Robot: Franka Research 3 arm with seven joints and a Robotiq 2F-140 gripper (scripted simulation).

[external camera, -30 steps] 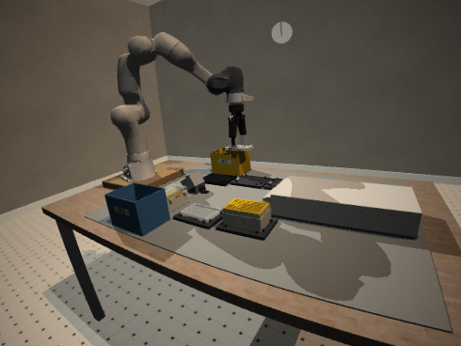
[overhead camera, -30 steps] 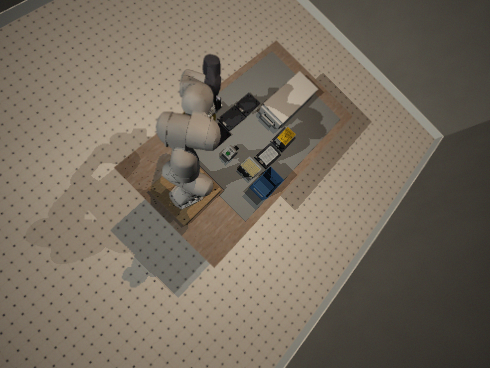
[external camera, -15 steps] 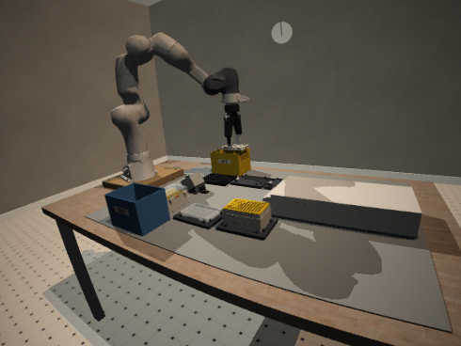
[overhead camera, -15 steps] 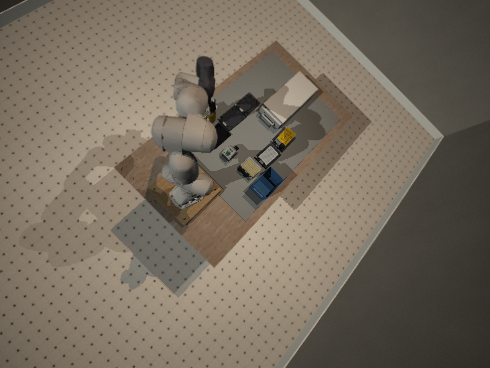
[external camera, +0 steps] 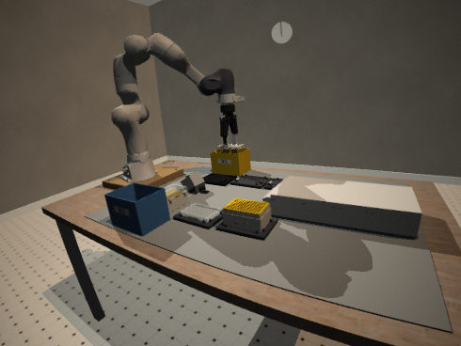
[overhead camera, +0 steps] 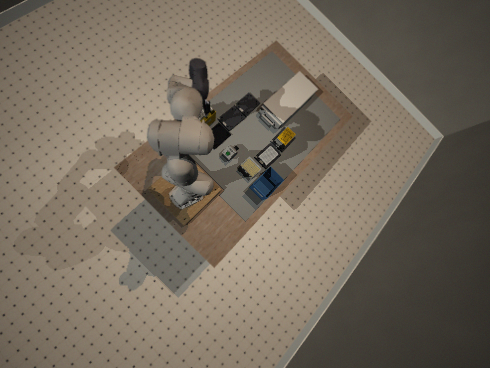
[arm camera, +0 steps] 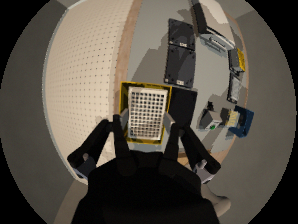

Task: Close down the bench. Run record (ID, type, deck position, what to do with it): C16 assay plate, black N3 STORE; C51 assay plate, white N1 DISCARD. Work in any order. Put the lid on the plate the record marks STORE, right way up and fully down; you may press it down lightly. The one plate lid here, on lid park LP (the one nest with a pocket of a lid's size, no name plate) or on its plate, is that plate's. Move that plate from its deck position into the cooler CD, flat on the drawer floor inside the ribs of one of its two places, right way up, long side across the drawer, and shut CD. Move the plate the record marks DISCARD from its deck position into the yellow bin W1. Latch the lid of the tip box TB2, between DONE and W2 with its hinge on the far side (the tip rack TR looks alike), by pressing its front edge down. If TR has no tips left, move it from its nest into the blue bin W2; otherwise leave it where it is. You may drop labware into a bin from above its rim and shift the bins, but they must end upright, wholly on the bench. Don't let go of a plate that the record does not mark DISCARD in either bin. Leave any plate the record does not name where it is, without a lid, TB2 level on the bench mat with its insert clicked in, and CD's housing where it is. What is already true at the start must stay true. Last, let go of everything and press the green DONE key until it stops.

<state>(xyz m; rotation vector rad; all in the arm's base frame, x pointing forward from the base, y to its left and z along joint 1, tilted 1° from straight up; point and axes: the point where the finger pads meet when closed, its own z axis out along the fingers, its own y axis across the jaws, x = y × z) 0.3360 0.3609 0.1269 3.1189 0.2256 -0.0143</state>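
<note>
Now: the yellow bin W1 10 mm behind my hand, 10 mm to the left of it and 130 mm below it. The rest, counted from my hand: white assay plate (20 mm below); then tip box TB2 (60 mm ahead, 480 mm to the right, 120 mm below); then tip box lid (50 mm ahead, 480 mm to the right, 110 mm below).
</note>
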